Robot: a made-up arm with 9 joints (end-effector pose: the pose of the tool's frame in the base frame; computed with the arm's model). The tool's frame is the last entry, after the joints.
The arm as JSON. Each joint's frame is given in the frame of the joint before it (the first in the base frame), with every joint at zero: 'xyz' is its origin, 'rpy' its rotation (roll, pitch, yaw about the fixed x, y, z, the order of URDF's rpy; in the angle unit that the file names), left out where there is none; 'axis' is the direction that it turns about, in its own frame. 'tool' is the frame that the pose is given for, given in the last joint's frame.
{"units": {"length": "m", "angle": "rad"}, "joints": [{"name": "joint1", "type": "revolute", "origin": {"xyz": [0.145, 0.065, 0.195], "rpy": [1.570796, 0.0, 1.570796]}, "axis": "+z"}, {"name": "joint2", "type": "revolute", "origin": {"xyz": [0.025, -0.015, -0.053], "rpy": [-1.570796, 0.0, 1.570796]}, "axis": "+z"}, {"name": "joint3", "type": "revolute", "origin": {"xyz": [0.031, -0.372, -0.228], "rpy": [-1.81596, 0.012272, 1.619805]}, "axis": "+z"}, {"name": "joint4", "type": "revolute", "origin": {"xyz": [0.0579, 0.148, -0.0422], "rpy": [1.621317, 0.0, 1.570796]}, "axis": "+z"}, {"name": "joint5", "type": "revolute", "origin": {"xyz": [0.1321, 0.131, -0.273], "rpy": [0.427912, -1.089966, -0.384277]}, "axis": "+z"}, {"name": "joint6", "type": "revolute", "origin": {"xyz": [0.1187, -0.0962, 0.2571], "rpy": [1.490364, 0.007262, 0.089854]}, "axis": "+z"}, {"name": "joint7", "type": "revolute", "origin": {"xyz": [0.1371, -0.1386, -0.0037], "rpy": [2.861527, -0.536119, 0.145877]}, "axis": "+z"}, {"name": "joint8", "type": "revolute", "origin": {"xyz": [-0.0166, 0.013, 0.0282], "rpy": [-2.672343, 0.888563, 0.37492]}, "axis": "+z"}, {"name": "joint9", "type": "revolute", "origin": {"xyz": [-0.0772, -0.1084, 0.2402], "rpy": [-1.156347, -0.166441, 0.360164]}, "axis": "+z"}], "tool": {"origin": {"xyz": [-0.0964, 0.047, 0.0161], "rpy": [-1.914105, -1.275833, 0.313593]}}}
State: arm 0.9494 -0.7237 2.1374 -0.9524 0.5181 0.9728 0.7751 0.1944 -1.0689
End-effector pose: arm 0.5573 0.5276 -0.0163 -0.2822 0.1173 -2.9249
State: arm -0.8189 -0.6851 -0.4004 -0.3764 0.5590 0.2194 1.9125 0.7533 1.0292
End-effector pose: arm 0.3091 -0.0169 -0.2730 0.1990 -2.8719 -0.1861
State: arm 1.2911 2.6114 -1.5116 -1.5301 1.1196 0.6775 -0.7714 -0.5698 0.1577
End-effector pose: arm 0.1443 0.5061 0.3913 -0.6797 1.4054 -2.5909
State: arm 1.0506 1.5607 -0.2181 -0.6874 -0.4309 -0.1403 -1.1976 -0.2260 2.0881
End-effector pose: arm -0.4301 -0.1993 0.9687 -0.4465 -0.7459 -0.2310
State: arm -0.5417 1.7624 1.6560 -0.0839 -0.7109 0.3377 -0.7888 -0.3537 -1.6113
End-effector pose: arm -0.2182 0.3952 0.7185 1.8326 -0.5954 0.0561
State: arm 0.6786 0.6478 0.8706 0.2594 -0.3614 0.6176 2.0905 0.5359 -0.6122
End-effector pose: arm 0.2888 0.1518 0.5796 -0.1220 0.1885 -2.9349
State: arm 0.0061 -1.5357 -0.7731 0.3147 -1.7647 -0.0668 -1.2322 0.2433 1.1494
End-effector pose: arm 0.3168 1.0106 -0.3727 -0.9265 -0.2362 -2.8606
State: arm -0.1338 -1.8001 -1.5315 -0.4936 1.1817 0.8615 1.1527 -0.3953 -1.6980
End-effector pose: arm -0.0937 0.3582 -0.0231 -0.0592 1.0875 -0.6884
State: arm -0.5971 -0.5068 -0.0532 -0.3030 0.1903 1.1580 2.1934 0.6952 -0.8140
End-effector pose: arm 0.3439 0.1639 -0.1539 -0.1654 -0.9804 -1.6399
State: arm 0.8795 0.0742 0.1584 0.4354 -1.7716 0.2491 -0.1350 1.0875 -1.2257
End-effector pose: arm 0.8689 0.2188 0.5933 -1.1442 -2.2011 1.0292
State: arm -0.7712 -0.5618 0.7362 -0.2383 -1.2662 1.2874 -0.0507 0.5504 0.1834
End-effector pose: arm 0.7975 0.2391 0.0980 -1.8701 0.1839 2.1261
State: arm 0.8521 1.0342 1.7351 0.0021 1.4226 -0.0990 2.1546 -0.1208 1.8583
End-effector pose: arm 0.4522 0.3113 0.6110 -2.3191 -0.7607 -0.8379
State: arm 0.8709 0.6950 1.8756 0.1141 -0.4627 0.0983 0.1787 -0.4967 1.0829
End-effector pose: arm 0.6659 0.0029 0.3708 0.2766 0.7821 2.5396
